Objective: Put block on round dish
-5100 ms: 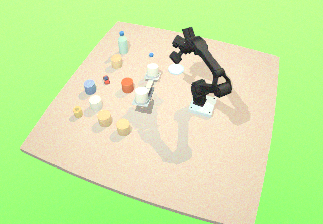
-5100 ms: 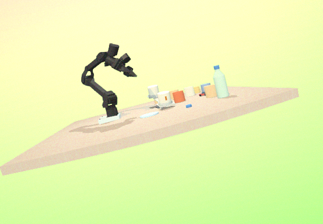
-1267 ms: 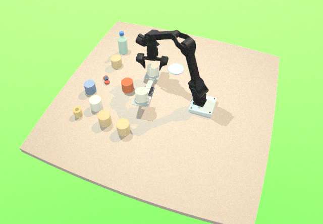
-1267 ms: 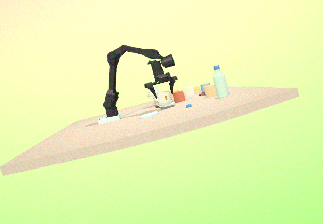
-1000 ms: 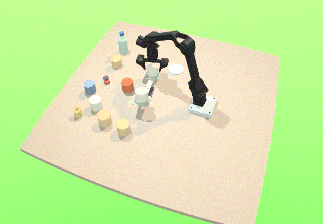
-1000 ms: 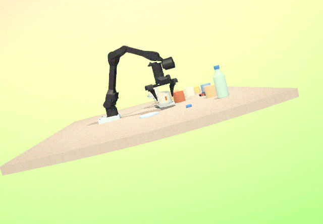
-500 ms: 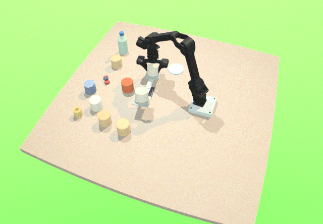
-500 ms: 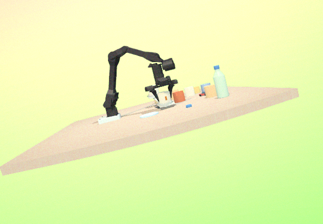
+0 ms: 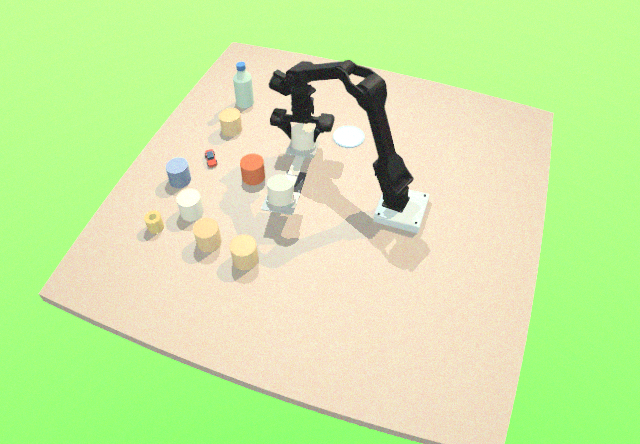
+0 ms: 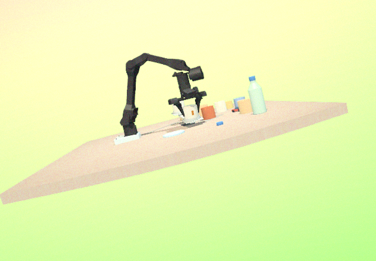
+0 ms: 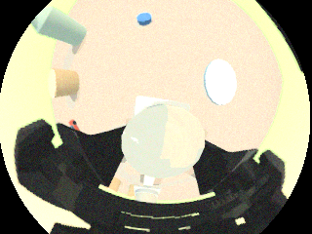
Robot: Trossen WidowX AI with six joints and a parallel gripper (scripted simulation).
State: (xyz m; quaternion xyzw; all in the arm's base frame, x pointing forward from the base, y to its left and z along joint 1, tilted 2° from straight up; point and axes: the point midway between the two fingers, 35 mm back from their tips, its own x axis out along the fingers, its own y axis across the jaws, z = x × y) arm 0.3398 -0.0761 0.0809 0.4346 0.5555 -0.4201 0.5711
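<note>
Now: the pale green block 10 mm below my gripper tip. The rest, counted from my gripper tip: blue cap 180 mm to the right, 120 mm ahead, 50 mm below; round dish 130 mm to the right, 90 mm behind, 50 mm below; orange cylinder 180 mm to the left, 90 mm ahead, 20 mm below.
</note>
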